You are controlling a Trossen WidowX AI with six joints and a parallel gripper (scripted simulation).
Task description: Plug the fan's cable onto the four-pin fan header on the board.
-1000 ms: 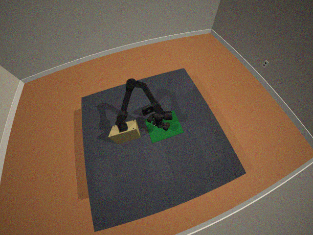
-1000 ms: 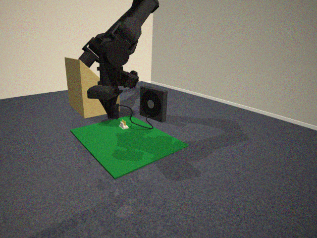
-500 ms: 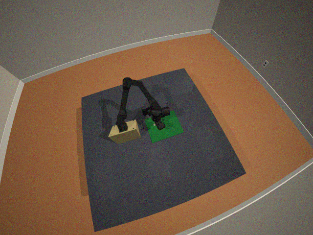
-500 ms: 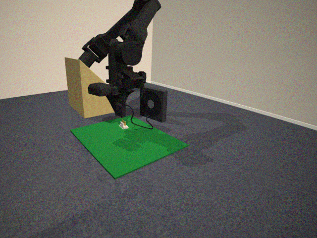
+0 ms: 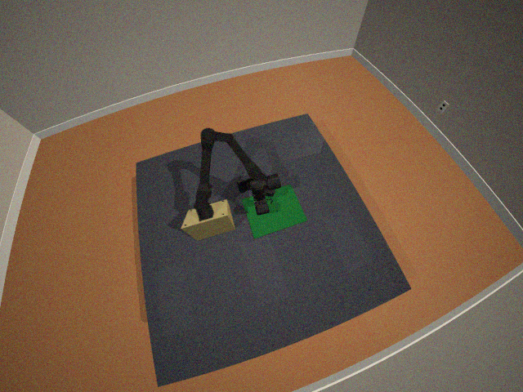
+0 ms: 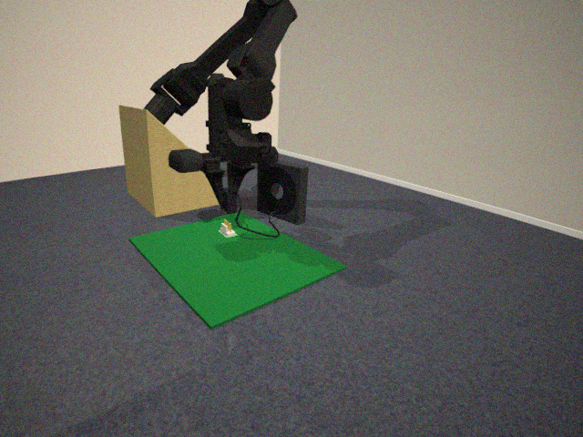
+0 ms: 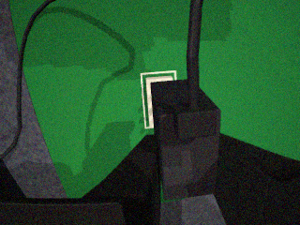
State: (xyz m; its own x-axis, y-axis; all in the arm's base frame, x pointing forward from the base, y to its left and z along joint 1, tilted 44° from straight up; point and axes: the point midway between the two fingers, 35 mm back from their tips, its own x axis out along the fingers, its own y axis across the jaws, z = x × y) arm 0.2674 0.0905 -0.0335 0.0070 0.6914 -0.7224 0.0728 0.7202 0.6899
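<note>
The white four-pin fan header lies 60 mm below my gripper tip. Also, from my gripper tip: dark fan plug 10 mm ahead, 10 mm above; then green board 80 mm below, 70 mm ahead, 40 mm to the right; then black fan 140 mm to the left, 20 mm behind.
</note>
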